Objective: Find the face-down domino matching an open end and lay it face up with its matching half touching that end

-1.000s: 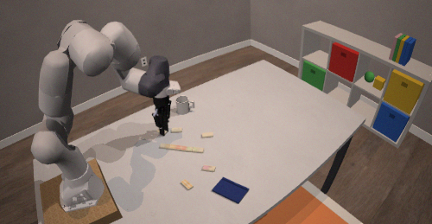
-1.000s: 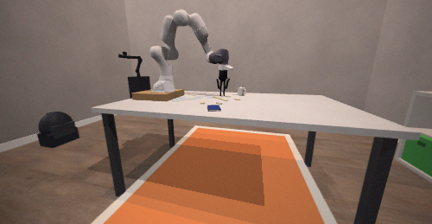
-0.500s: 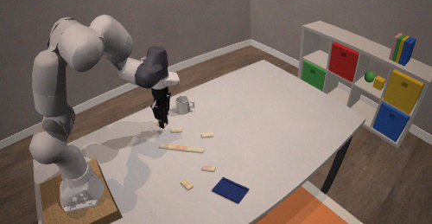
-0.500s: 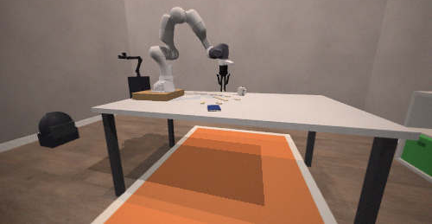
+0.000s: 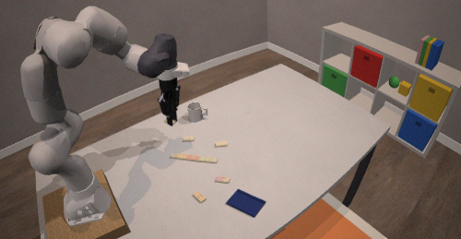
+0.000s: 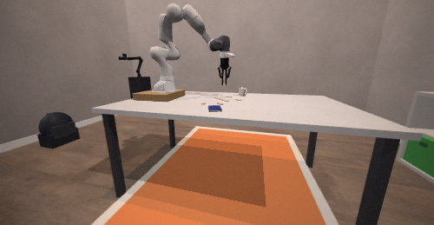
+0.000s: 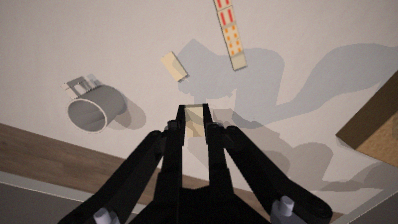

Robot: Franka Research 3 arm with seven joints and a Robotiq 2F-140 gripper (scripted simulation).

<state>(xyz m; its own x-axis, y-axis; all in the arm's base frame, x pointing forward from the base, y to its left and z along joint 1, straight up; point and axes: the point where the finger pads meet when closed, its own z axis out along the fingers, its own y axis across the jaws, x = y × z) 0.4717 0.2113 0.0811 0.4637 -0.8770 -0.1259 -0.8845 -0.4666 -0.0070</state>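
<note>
Now: the blue book 480 mm to the right of my hand, 140 mm below it and 60 mm ahead of it. From my hand the other things lie so: cream domino: 160 mm ahead, 140 mm to the right, 140 mm below; white mug: 160 mm ahead, 110 mm to the left, 110 mm below.
</note>
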